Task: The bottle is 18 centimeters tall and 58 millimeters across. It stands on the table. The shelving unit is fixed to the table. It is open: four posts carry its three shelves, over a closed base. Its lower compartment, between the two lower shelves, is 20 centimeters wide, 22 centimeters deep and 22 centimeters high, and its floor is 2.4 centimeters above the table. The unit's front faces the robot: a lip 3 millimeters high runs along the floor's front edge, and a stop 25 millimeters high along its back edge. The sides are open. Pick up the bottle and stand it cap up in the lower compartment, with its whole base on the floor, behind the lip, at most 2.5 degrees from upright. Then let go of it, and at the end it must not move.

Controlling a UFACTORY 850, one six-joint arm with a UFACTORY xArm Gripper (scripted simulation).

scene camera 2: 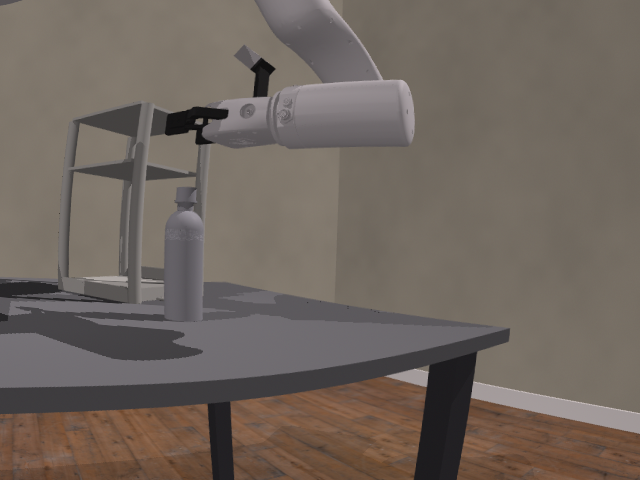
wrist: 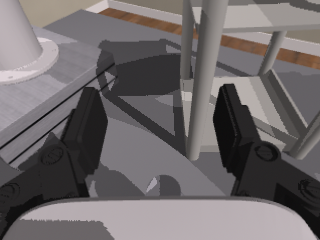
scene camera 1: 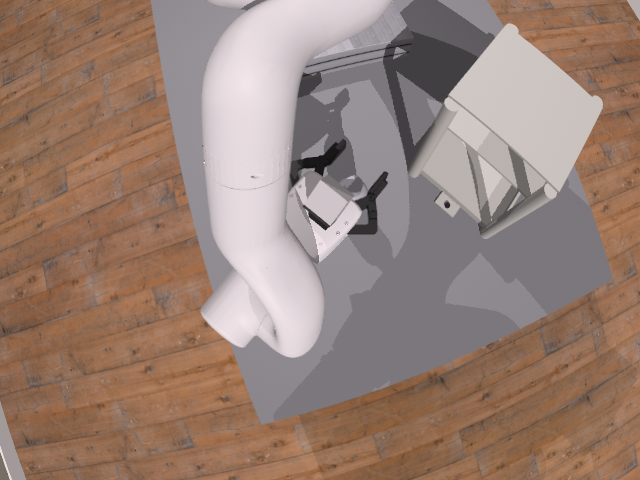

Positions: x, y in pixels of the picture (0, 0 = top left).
Labels:
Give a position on a shelving unit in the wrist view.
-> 278, 120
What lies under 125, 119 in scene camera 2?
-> A shelving unit.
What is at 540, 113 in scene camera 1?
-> A shelving unit.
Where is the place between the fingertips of the gripper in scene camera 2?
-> At 182, 130

